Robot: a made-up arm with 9 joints. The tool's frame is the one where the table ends.
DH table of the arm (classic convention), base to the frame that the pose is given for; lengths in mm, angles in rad. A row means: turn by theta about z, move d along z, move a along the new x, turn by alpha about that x. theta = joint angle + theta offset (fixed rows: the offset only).
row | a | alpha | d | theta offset
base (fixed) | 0 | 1.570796 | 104.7 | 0
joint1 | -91 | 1.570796 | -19.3 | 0
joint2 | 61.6 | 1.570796 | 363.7 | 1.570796
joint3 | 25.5 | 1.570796 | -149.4 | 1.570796
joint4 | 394 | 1.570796 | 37.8 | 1.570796
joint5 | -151.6 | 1.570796 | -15.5 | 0
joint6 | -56.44 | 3.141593 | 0 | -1.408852
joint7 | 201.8 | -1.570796 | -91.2 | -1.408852
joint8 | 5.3 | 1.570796 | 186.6 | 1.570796
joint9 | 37.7 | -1.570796 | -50.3 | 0
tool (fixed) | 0 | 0 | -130.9 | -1.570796
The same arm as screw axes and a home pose.
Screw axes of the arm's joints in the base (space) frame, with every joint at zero. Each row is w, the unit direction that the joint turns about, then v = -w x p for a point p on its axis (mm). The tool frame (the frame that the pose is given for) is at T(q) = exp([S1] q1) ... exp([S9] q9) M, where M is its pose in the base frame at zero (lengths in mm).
S1: w 0 -1 0 v 104.7 0 0
S2: w 0 0 -1 v -19.3 -91 0
S3: w 1 0 0 v 0 -259 42.3
S4: w 0 -1 0 v -284.5 0 240.4
S5: w 0 0 -1 v 80.1 153.6 0
S6: w 0 1 0 v 269 0 2
S7: w 0 -1 0 v -324.7 0 7.1
S8: w 0 0 1 v 11.1 -194.7 0
S9: w 1 0 0 v 0 -138.1 -16.4
M =
1 -0.000001 0.000001 144.4
0.000001 1 0.000001 54.1
-0.000001 -0.000001 1 -269
0 0 0 1

